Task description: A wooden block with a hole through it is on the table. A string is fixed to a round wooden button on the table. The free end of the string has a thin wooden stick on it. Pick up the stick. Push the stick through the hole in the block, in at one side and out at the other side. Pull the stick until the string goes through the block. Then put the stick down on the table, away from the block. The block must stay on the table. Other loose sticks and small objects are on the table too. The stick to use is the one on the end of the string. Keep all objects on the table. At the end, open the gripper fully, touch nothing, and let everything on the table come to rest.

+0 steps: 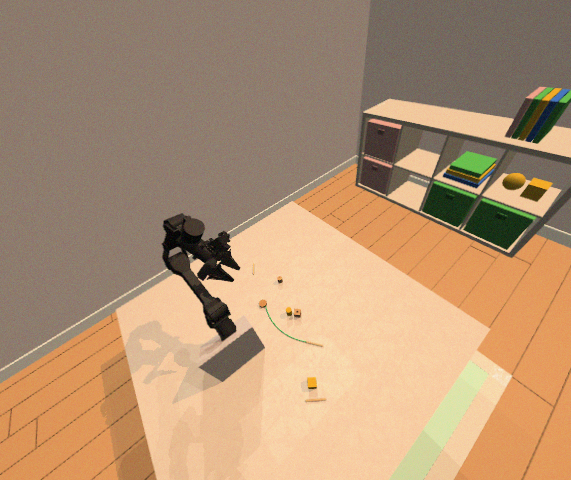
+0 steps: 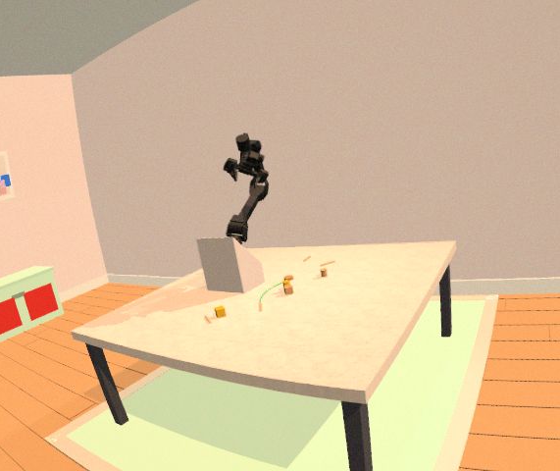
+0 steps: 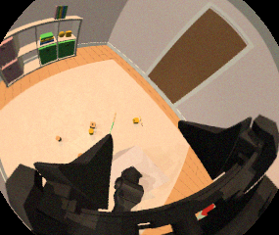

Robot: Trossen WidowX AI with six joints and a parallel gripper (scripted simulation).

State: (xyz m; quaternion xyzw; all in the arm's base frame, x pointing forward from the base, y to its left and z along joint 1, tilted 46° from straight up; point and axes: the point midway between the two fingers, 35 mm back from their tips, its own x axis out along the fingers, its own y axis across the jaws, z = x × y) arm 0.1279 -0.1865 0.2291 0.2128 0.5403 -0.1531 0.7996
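Now: the wooden block 43 cm below my gripper tip, 16 cm ahead of it and 5 cm to the right of it. Also, from my gripper tip: thin wooden stick 44 cm below, 20 cm to the right, 13 cm ahead; then round wooden button 43 cm below, 10 cm to the left, 6 cm ahead; then yellow cylinder 42 cm below, 13 cm ahead, 2 cm to the right.
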